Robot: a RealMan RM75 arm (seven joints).
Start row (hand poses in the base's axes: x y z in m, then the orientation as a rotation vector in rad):
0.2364, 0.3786, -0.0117, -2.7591, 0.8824, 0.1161
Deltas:
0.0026, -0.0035, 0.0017, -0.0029, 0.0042, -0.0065
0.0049, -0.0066, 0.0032, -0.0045, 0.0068, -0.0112
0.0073, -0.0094, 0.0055, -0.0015, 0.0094, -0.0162
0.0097, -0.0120, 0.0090, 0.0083, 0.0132, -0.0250
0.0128, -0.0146, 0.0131, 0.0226, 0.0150, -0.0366
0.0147, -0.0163, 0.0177, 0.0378, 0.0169, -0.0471
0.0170, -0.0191, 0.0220, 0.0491, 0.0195, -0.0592
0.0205, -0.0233, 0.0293, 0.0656, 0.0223, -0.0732
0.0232, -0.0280, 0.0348, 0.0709, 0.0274, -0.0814
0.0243, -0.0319, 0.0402, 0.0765, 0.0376, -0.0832
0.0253, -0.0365, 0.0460, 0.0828, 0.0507, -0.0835
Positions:
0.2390, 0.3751, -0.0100, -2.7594, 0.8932, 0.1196
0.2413, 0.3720, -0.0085, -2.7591, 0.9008, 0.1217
0.2437, 0.3692, -0.0062, -2.7544, 0.9074, 0.1257
0.2461, 0.3666, -0.0027, -2.7418, 0.9174, 0.1334
0.2492, 0.3640, 0.0014, -2.7232, 0.9292, 0.1395
0.2511, 0.3623, 0.0060, -2.7043, 0.9390, 0.1464
0.2534, 0.3595, 0.0103, -2.6883, 0.9524, 0.1523
0.2569, 0.3553, 0.0176, -2.6665, 0.9664, 0.1601
0.2596, 0.3506, 0.0231, -2.6582, 0.9769, 0.1677
0.2607, 0.3467, 0.0285, -2.6536, 0.9799, 0.1834
0.2617, 0.3421, 0.0343, -2.6495, 0.9815, 0.2037

